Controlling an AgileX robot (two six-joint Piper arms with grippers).
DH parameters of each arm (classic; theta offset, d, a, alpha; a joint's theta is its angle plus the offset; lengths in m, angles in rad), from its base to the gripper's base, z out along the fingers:
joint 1: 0 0.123 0 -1.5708
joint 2: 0.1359 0 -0.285 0
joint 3: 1.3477 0 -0.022 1.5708
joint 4: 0 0.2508 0 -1.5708
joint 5: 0 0 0.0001 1.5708
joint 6: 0 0.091 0 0
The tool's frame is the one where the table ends.
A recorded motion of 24 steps. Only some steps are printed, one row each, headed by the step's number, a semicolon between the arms.
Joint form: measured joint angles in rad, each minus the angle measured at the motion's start. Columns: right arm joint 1, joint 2, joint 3, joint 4, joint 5, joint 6; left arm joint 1, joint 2, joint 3, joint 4, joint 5, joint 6.
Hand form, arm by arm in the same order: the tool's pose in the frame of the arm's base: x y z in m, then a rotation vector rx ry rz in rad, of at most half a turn. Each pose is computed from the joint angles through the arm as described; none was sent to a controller.
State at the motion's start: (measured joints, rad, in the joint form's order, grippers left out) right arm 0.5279 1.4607 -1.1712 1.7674 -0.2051 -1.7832; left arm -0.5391 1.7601 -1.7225 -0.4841 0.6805 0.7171
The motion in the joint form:
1: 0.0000 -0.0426 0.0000 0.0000 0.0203 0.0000; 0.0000 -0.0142 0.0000 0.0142 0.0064 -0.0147
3: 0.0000 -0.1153 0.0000 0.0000 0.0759 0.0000; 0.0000 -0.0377 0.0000 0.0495 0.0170 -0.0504
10: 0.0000 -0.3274 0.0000 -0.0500 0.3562 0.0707; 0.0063 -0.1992 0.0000 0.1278 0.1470 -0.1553
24: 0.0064 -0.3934 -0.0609 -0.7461 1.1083 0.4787; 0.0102 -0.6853 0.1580 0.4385 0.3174 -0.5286
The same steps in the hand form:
1: 0.2969 0.1542 0.3724 -0.3440 1.7349 0.2140; 0.3380 -0.2327 0.3853 1.0533 1.8658 -0.4347
3: 0.2787 0.1493 0.3969 -0.3596 1.6512 0.2795; 0.3330 -0.2279 0.3933 1.0399 1.8686 -0.4179
10: 0.2095 0.1379 0.4615 -0.4927 1.3612 0.5457; 0.2884 -0.1972 0.4430 1.0126 1.8658 -0.4042
24: 0.1400 0.1537 0.4507 -1.3335 1.3183 0.7083; 0.1543 -0.0942 0.5077 0.7027 1.8739 -0.2732

